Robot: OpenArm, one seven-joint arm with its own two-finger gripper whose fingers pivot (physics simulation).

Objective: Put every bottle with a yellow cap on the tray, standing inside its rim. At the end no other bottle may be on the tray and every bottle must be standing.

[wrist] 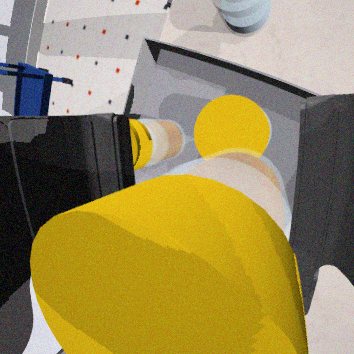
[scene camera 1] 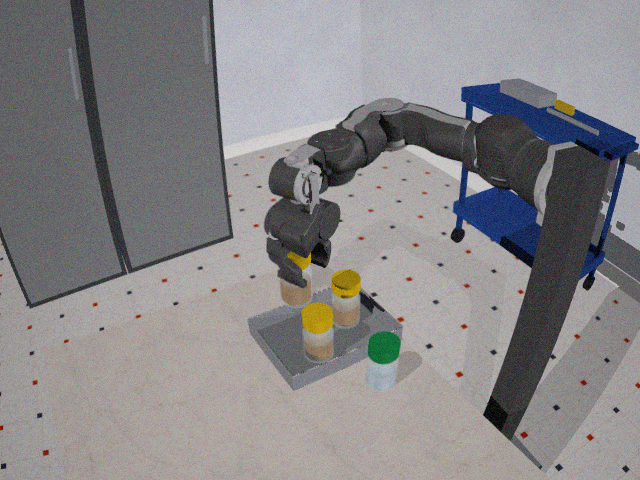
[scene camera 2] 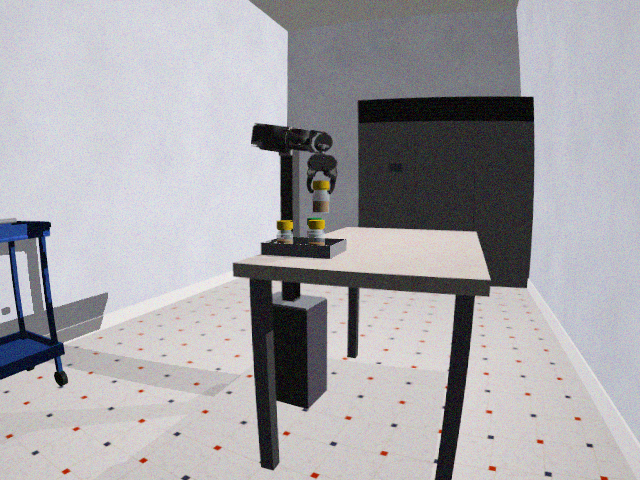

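Note:
My gripper (scene camera 1: 308,271) (scene camera 2: 321,190) (wrist: 205,198) is shut on a yellow-capped bottle (scene camera 1: 296,293) (scene camera 2: 321,205) (wrist: 165,260), holding it roughly upright in the air above the tray's level. A second yellow-capped bottle (scene camera 1: 317,330) (scene camera 2: 316,230) (wrist: 232,127) and a third yellow-capped bottle (scene camera 1: 345,298) (scene camera 2: 284,231) (wrist: 160,142) stand inside the grey tray (scene camera 1: 330,370) (scene camera 2: 294,249) (wrist: 175,75). A green-capped bottle (scene camera 1: 383,361) (wrist: 245,12) stands outside the rim; in scene camera 2 it is mostly hidden. The held bottle's exact place over the tray is hard to tell.
The table (scene camera 1: 180,413) (scene camera 2: 413,253) carries the tray near one corner. The arm's dark post (scene camera 1: 553,289) stands beside the table. A blue cart (scene camera 1: 535,224) (scene camera 2: 31,356) and a grey cabinet (scene camera 1: 160,129) (scene camera 2: 444,196) stand away from it.

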